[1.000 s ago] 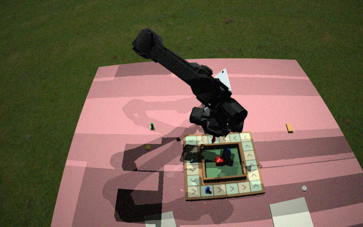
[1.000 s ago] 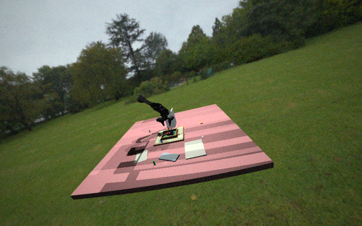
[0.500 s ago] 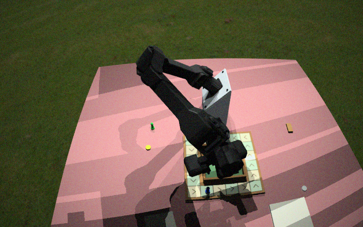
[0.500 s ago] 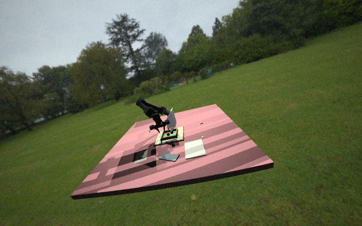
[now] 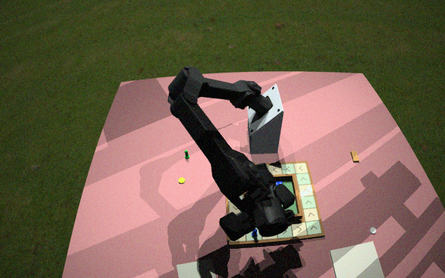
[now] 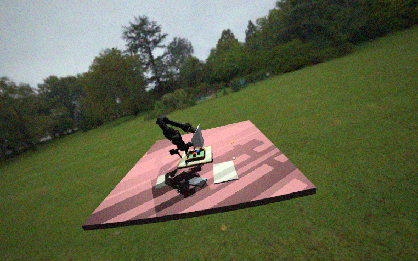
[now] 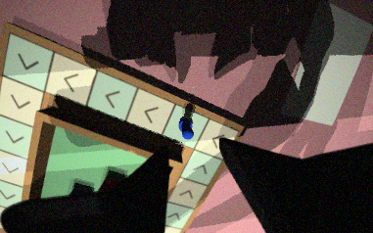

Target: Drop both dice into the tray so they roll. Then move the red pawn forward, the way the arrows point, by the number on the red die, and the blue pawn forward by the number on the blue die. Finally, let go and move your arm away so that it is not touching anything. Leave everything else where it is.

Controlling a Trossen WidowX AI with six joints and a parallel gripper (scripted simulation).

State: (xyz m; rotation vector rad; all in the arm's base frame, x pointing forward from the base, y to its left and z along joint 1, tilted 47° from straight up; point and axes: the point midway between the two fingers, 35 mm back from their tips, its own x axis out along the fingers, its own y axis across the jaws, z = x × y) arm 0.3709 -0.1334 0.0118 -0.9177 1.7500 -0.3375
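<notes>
The blue pawn lies 5 cm below my gripper tip. Round my gripper tip: yellow disc (23 cm behind, 20 cm to the right, 7 cm below); green sunken tray (11 cm behind, 8 cm to the left, 7 cm below); red pawn (22 cm behind, 7 cm to the left, 5 cm below).
</notes>
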